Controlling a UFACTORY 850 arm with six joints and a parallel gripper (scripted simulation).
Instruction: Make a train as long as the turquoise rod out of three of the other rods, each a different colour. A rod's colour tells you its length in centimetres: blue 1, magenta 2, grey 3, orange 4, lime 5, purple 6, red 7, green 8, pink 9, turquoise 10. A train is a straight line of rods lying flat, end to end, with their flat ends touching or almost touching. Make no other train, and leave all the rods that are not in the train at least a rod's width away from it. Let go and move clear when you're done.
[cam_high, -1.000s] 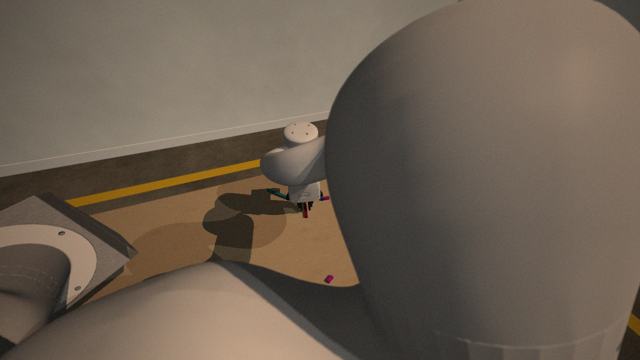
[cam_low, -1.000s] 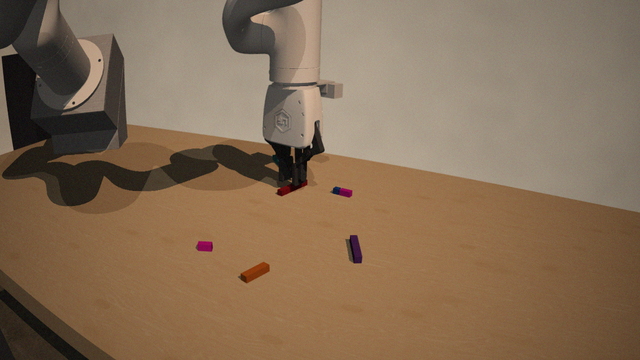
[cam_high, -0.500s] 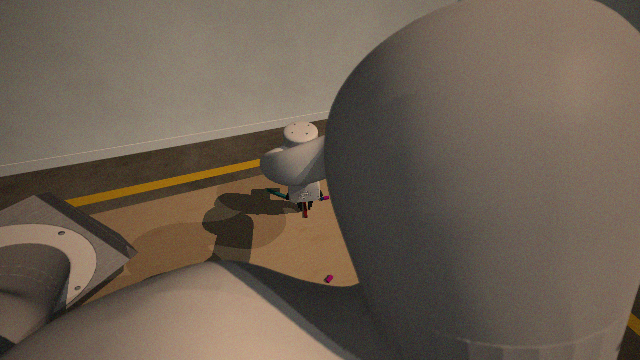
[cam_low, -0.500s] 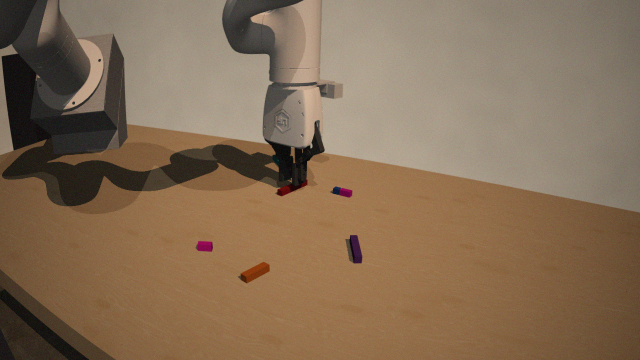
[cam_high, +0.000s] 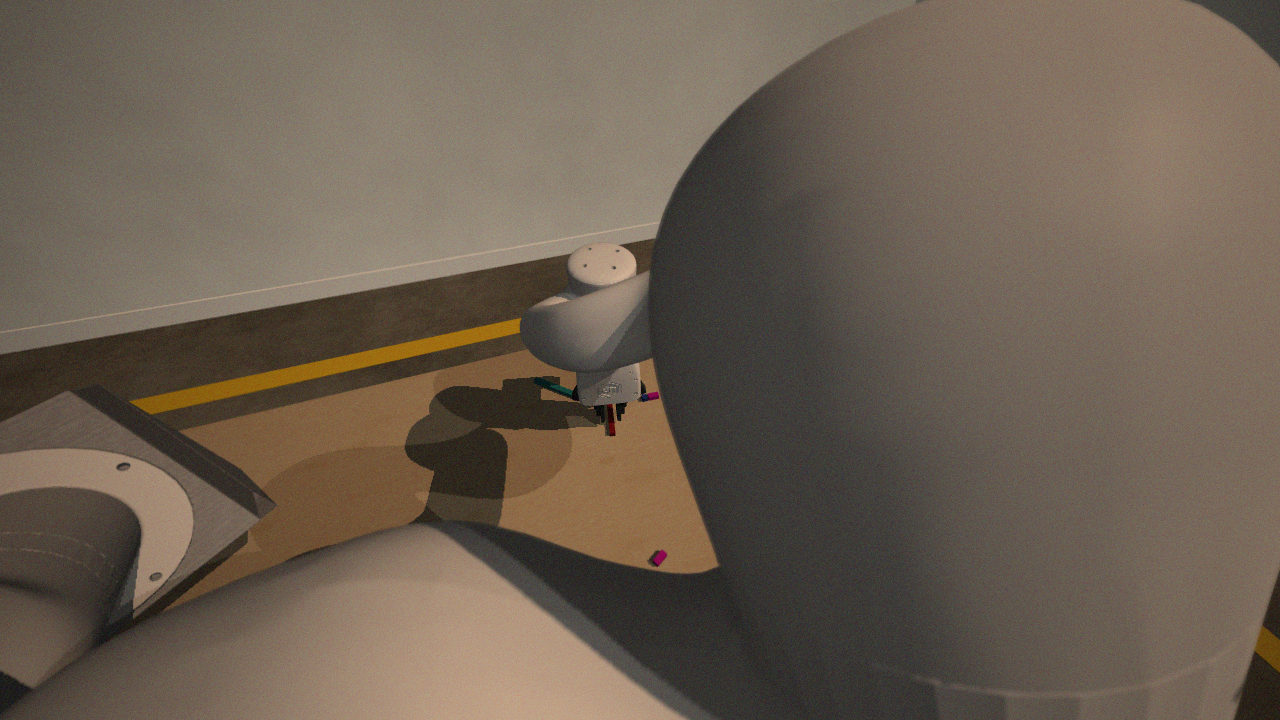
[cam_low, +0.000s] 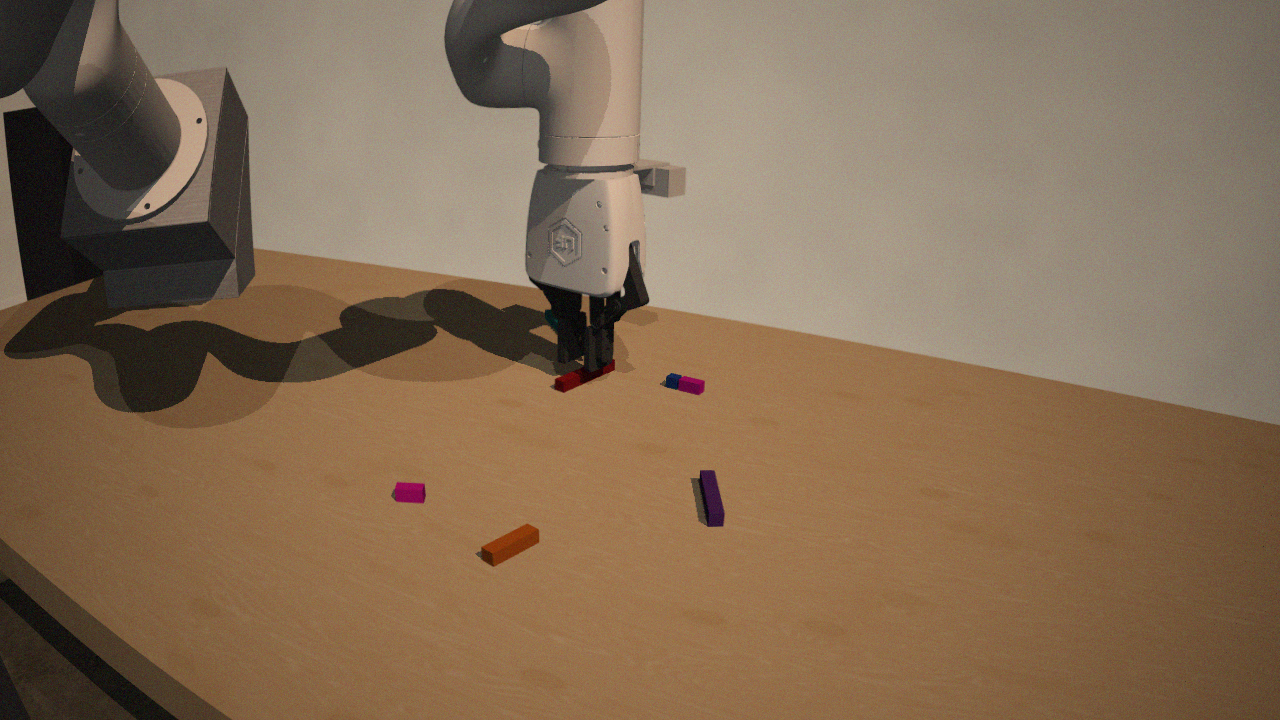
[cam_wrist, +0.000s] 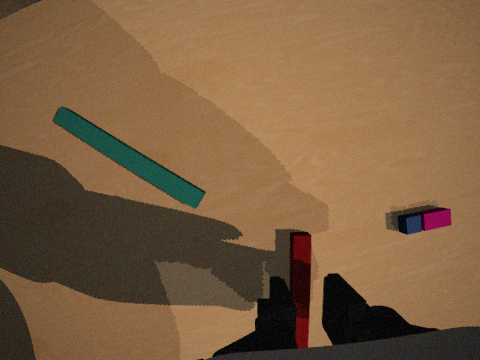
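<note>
My gripper is now 3 cm above the red rod. The rest, counted from my hand: purple rod (21 cm to the right, 11 cm ahead, 3 cm below); then turquoise rod (12 cm to the left, 4 cm behind, 3 cm below); then blue rod (8 cm ahead, 3 cm below, 1 cm to the right).
</note>
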